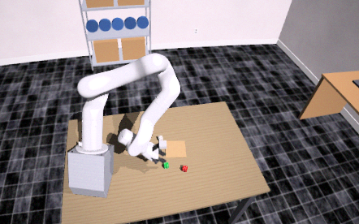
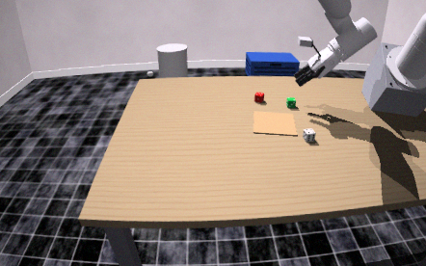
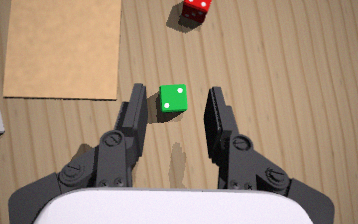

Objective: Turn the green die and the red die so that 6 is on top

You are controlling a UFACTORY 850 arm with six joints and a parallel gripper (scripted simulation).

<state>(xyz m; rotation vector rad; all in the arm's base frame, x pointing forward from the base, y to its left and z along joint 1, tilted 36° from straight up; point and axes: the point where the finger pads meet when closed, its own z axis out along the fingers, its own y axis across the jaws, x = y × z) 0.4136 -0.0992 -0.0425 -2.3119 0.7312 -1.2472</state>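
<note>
The green die lies 20 mm ahead of my hand, 10 mm to the right of it and 100 mm below it. The rest, counted from my hand: red die: 130 mm ahead, 60 mm to the right, 100 mm below; then tan mat: 130 mm ahead, 110 mm to the left, 120 mm below; then white die: 50 mm ahead, 220 mm to the left, 100 mm below.
</note>
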